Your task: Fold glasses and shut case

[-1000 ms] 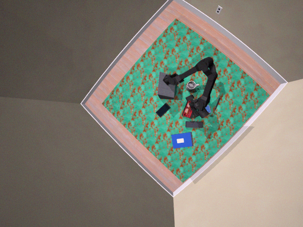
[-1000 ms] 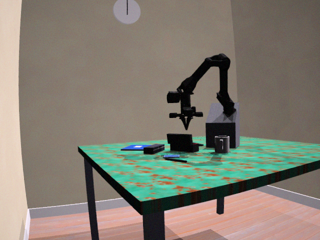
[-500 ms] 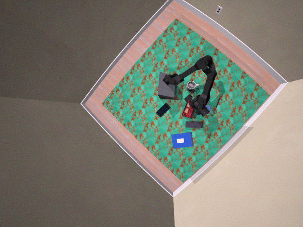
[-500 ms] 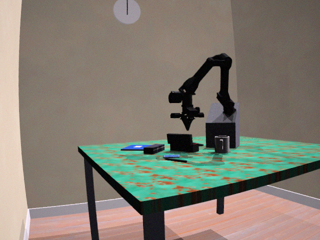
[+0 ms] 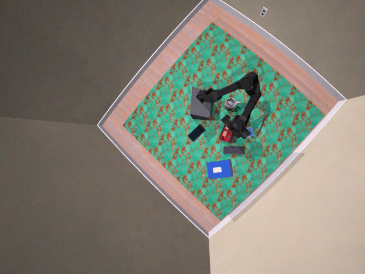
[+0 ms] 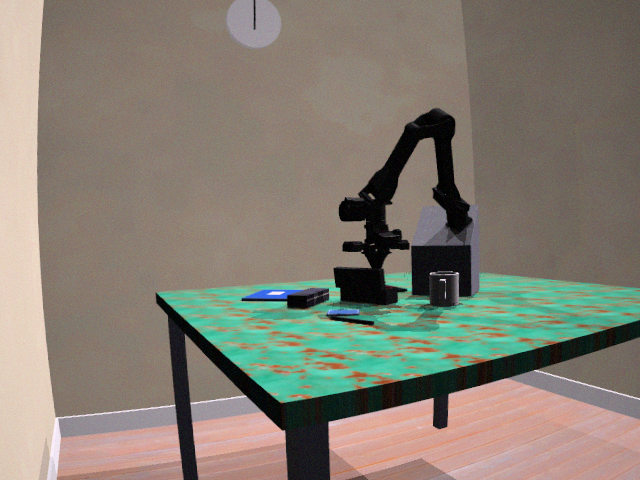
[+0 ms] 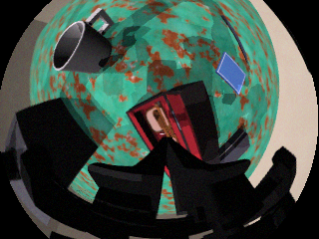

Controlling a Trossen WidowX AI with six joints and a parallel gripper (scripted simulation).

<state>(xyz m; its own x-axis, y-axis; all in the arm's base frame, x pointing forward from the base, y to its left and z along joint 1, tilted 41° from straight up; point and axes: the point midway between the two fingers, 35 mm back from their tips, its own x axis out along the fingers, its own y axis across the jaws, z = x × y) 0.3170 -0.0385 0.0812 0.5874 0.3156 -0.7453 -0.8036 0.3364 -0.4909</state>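
Right now my hand is 5 cm short of the glasses case lid, 2 cm to the left of it and 4 cm above it. From my hand the other things lie so: black glasses case 3 cm ahead, 3 cm to the right, 6 cm below; then glasses 1 cm ahead, 3 cm to the right, 9 cm below; then grey mug 12 cm behind, 15 cm to the left, 7 cm below.
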